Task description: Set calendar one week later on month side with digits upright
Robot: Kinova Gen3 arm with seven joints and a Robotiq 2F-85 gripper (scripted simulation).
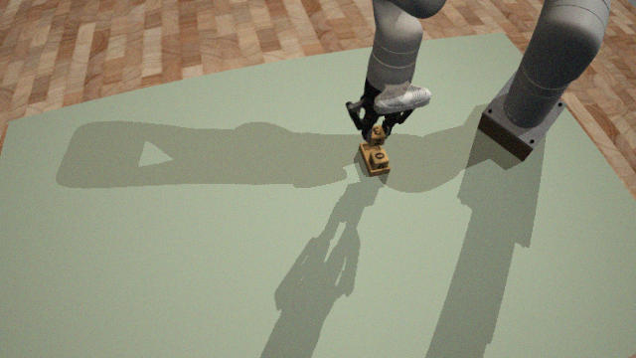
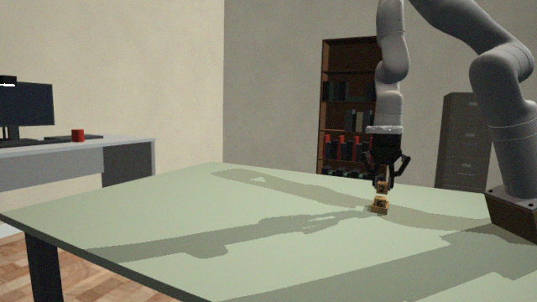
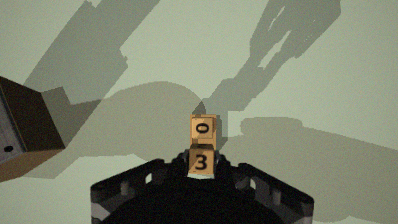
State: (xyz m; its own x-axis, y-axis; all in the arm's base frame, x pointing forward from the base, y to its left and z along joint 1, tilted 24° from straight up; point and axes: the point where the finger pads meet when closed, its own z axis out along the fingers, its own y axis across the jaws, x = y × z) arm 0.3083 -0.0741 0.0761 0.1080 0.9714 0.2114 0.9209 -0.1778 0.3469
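Now: hand 1 cm above the cube. Round my hand: wooden tray (2 cm to the left, 6 cm below).
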